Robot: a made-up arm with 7 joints. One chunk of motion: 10 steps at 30 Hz.
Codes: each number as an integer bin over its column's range. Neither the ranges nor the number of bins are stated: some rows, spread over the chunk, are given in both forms.
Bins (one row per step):
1: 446 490 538 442 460 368 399
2: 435 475 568 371 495 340 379
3: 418 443 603 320 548 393 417
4: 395 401 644 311 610 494 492
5: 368 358 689 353 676 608 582
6: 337 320 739 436 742 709 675
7: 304 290 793 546 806 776 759
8: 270 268 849 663 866 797 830
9: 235 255 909 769 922 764 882
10: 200 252 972 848 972 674 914
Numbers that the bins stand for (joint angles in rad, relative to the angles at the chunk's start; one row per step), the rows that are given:
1: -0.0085 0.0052 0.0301 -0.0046 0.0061 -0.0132 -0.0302
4: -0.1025 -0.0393 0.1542 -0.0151 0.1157 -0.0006 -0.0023
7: -0.2701 -0.0949 0.3287 0.0037 0.2590 0.0277 0.0779
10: -0.4616 -0.1139 0.5384 0.0279 0.3803 0.0175 0.1245
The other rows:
2: -0.0288 -0.0023 0.0652 -0.0103 0.0317 -0.0160 -0.0362
3: -0.0601 -0.0183 0.1062 -0.0144 0.0704 -0.0107 -0.0248
5: -0.1522 -0.0608 0.2069 -0.0117 0.1640 0.0109 0.0248
6: -0.2093 -0.0798 0.2655 -0.0051 0.2122 0.0210 0.0527
8: -0.3327 -0.1059 0.3943 0.0131 0.3028 0.0298 0.0992
9: -0.3972 -0.1124 0.4646 0.0216 0.3437 0.0265 0.1149

